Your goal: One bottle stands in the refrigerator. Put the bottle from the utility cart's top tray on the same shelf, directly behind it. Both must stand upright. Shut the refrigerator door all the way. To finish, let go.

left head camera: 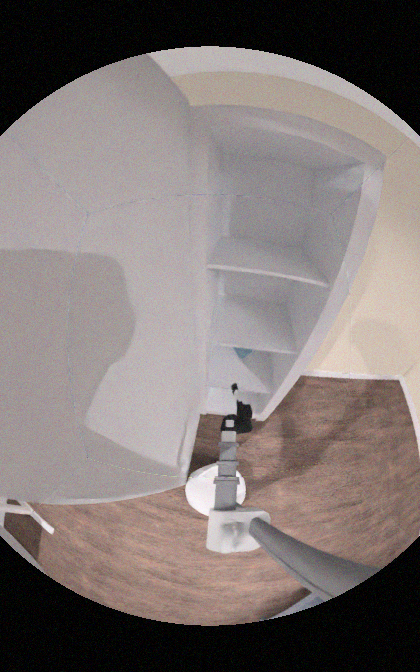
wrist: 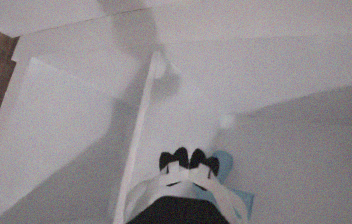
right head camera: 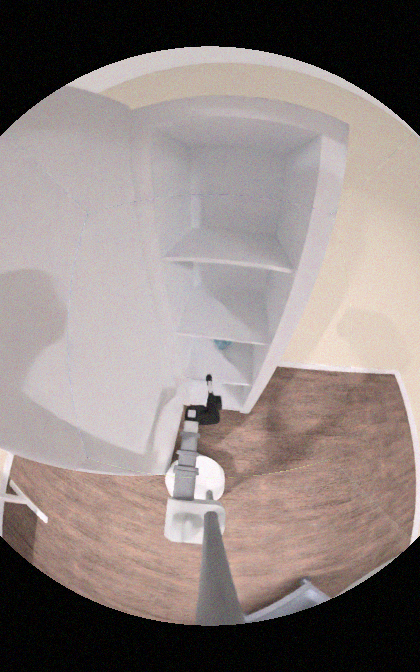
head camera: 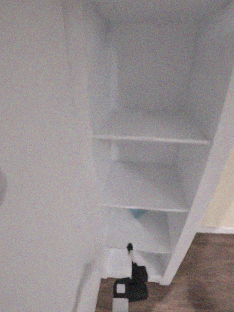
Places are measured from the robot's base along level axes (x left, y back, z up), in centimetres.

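Pixels of known places: gripper, between the fingertips: [wrist: 189, 160] [head camera: 129, 246].
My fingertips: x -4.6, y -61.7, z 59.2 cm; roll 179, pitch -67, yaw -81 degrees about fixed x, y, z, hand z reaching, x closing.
Ahead of a thing's pixels: the offset from my fingertips to its top centre. "*": to the spot under its first point.
The refrigerator [head camera: 200, 200] [left head camera: 372, 200] [right head camera: 330, 200] stands open, its door @[* dx +23.3, dy +21.8, dz +76.5 cm] [head camera: 40, 150] [left head camera: 150, 350] [right head camera: 100, 350] swung out on the left. In the wrist view, which is rolled, one blue bottle @[dx -5.0, dy -35.4, dz -3.5 cm] [wrist: 223, 162] appears to lie on its side, partly behind a fingertip; the other blue bottle @[* dx -10.3, dy -33.8, dz +2.8 cm] [wrist: 246, 201] appears upright, mostly hidden by the gripper. In the head views a bit of blue bottle [head camera: 137, 213] [left head camera: 243, 352] [right head camera: 222, 344] shows below a shelf edge; which bottle is unclear. My gripper [head camera: 130, 246] [left head camera: 234, 386] [right head camera: 209, 377] [wrist: 189, 160] is shut and empty, near that lower shelf's front.
Shelf edges cross the refrigerator, one [head camera: 145, 207] just above the blue. The shelf's front edge [wrist: 142, 115] runs beside the fingers. A white frame leg [left head camera: 40, 517] [right head camera: 32, 505] stands at lower left. A grey-blue object [right head camera: 295, 602] shows at lower right.
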